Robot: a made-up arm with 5 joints. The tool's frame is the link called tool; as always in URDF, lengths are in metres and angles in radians. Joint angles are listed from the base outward.
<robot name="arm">
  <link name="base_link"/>
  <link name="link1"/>
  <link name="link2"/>
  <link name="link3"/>
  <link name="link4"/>
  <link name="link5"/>
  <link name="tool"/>
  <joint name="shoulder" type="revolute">
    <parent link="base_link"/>
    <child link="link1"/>
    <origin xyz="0 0 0.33" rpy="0 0 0"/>
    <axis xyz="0 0 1"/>
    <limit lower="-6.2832" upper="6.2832"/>
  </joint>
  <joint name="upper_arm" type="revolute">
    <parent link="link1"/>
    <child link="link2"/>
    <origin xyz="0 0 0" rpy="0 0 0"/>
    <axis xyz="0 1 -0.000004"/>
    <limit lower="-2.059" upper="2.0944"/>
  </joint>
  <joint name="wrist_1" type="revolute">
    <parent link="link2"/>
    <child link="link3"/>
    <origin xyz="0.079 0 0.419" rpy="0 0 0"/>
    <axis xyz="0 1 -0.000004"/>
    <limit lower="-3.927" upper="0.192"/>
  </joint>
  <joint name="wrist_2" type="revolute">
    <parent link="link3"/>
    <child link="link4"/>
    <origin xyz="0.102 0 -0.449" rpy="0 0 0"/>
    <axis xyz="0 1 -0.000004"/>
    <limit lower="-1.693" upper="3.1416"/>
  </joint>
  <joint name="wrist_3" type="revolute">
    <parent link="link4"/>
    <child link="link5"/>
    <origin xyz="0.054 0 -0.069" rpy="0 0 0"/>
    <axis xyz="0 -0.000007 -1"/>
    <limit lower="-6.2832" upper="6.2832"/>
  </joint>
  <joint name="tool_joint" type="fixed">
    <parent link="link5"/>
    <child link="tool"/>
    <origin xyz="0 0 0" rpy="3.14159 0 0"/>
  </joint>
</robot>
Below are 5 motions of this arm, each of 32 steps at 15 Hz.
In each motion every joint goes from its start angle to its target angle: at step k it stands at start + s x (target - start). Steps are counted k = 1, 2, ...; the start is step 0. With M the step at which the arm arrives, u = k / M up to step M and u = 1 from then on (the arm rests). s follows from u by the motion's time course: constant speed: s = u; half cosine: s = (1 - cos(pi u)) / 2; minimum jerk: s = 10 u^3 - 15 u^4 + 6 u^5.
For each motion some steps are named. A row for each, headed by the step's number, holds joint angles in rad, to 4 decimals.
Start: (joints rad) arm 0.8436 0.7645 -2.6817 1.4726 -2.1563
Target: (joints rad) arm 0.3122 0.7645 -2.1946 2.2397 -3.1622
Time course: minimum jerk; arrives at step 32
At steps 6, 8, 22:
6: 0.8177 0.7645 -2.6579 1.5100 -2.2054
8: 0.7886 0.7645 -2.6313 1.5520 -2.2604
22: 0.4079 0.7645 -2.2823 2.1016 -2.9811

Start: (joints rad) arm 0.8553 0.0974 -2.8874 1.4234 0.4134
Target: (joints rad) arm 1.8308 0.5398 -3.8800 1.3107 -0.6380
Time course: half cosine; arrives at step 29
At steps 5, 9, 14, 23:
5: 0.9251 0.1291 -2.9584 1.4153 0.3381
9: 1.0693 0.1945 -3.1052 1.3987 0.1827
14: 1.3166 0.3066 -3.3568 1.3701 -0.0838
23: 1.7313 0.4947 -3.7788 1.3222 -0.5308

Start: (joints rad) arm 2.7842 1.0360 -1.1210 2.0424 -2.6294
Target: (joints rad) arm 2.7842 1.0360 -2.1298 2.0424 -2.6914
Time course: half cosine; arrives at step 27
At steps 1, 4, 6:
1: 2.7842 1.0360 -1.1244 2.0424 -2.6296
4: 2.7842 1.0360 -1.1747 2.0424 -2.6327
6: 2.7842 1.0360 -1.2390 2.0424 -2.6367

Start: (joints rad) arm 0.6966 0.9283 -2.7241 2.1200 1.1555
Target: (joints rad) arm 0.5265 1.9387 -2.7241 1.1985 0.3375
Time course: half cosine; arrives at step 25
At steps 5, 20, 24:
5: 0.6804 1.0248 -2.7241 2.0320 1.0774
20: 0.5427 1.8422 -2.7241 1.2865 0.4156
24: 0.5272 1.9347 -2.7241 1.2021 0.3407

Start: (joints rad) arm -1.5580 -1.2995 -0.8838 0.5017 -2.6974
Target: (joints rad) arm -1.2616 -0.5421 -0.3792 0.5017 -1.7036
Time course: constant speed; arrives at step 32
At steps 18, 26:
18: -1.3913 -0.8735 -0.6000 0.5017 -2.1384
26: -1.3172 -0.6841 -0.4738 0.5017 -1.8899

